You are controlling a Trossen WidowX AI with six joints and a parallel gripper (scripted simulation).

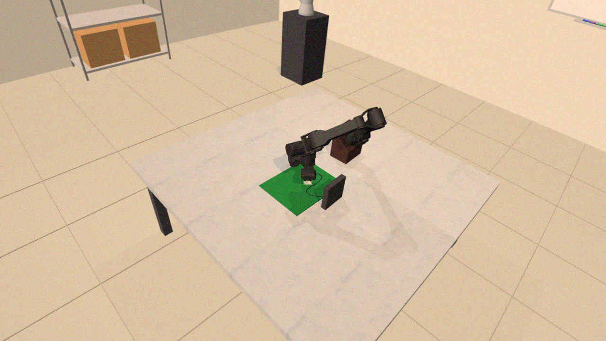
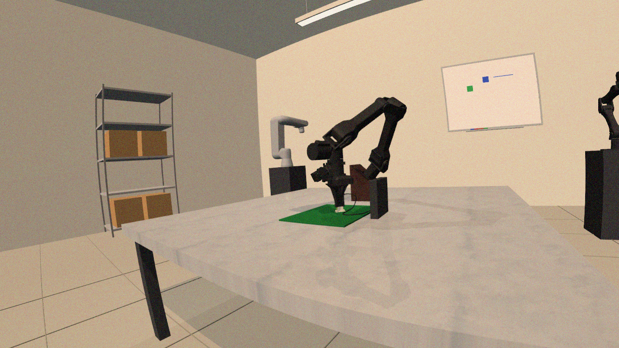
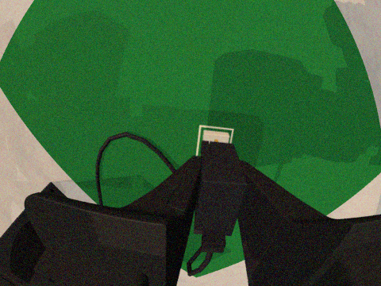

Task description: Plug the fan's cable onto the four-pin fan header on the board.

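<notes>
Right now my gripper tip is 3 cm above the four-pin fan header, 1 cm to the right of it and 1 cm past it. Round my gripper tip: black plug (1 cm to the left, 1 cm behind, 1 cm above); then green board (5 cm below, 2 cm ahead, 1 cm to the right); then dark fan (15 cm to the left, 2 cm above).
</notes>
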